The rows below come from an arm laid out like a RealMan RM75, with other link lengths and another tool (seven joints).
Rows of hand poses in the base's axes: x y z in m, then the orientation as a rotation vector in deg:
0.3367, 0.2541, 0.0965, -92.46, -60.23, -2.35
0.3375, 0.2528, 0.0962, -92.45, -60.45, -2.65
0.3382, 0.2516, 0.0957, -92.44, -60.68, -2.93
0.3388, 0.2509, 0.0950, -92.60, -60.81, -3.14
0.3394, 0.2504, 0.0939, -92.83, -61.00, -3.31
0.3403, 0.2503, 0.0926, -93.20, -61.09, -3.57
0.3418, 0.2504, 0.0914, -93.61, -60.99, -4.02
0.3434, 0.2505, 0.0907, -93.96, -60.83, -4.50
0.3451, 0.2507, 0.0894, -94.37, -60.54, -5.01
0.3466, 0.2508, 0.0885, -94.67, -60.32, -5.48
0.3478, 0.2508, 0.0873, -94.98, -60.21, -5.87
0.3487, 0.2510, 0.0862, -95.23, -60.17, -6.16
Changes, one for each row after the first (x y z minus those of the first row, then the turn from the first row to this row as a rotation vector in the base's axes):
0.0008, -0.0013, -0.0003, 0.07, -0.32, -0.01
0.0015, -0.0025, -0.0008, 0.12, -0.63, -0.01
0.0021, -0.0032, -0.0015, 0.03, -0.87, -0.10
0.0027, -0.0037, -0.0026, -0.15, -1.14, -0.16
0.0036, -0.0038, -0.0039, -0.39, -1.43, -0.38
0.0051, -0.0037, -0.0051, -0.55, -1.73, -0.82
0.0067, -0.0036, -0.0058, -0.63, -1.99, -1.28
0.0084, -0.0034, -0.0071, -0.72, -2.20, -1.85
0.0099, -0.0033, -0.0080, -0.75, -2.40, -2.32
0.0111, -0.0033, -0.0092, -0.85, -2.63, -2.69
0.0120, -0.0031, -0.0103, -0.95, -2.84, -2.95

